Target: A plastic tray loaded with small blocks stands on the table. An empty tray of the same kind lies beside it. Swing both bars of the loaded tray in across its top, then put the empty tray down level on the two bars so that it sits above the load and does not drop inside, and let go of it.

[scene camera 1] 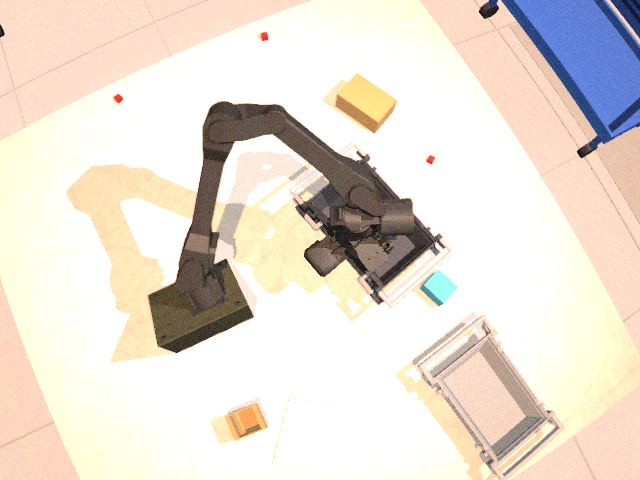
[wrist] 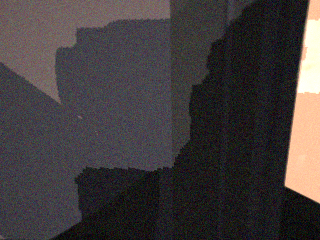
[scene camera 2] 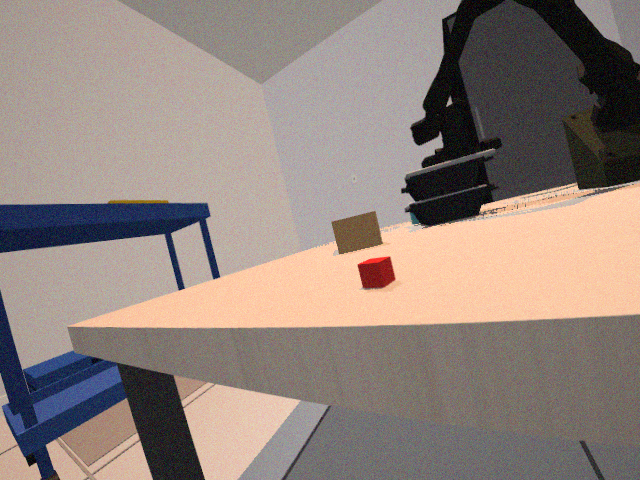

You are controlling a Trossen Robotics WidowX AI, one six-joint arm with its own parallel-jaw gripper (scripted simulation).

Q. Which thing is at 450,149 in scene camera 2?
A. My gripper.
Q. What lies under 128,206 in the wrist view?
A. My gripper.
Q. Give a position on a cyan block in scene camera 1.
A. At 438,287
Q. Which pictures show my gripper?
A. Scene camera 1, the wrist view and scene camera 2: all of them.
